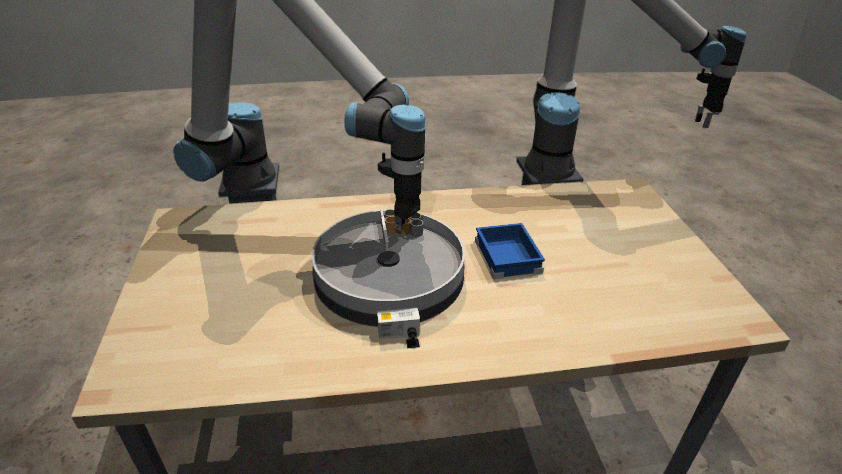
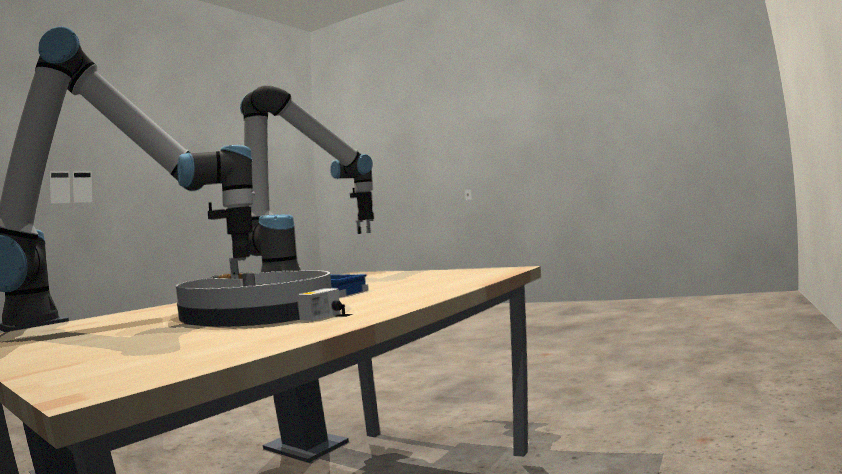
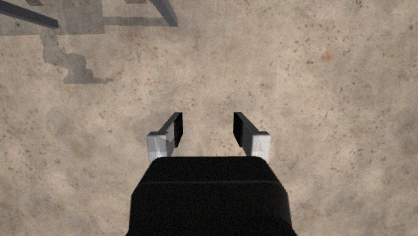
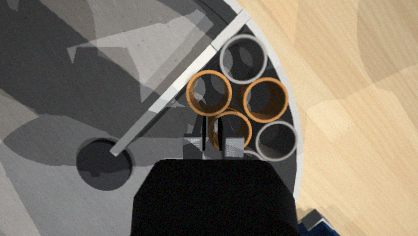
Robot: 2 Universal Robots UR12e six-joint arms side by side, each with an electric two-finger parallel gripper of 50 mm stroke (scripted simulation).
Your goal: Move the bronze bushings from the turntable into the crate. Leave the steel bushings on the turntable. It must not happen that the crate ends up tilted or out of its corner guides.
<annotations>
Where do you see a bronze bushing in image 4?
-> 203,110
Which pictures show the right gripper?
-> Image 1, image 2 and image 4 only.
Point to a steel bushing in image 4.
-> At 253,45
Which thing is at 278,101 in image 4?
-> A bronze bushing.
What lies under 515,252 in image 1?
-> A blue crate.
</annotations>
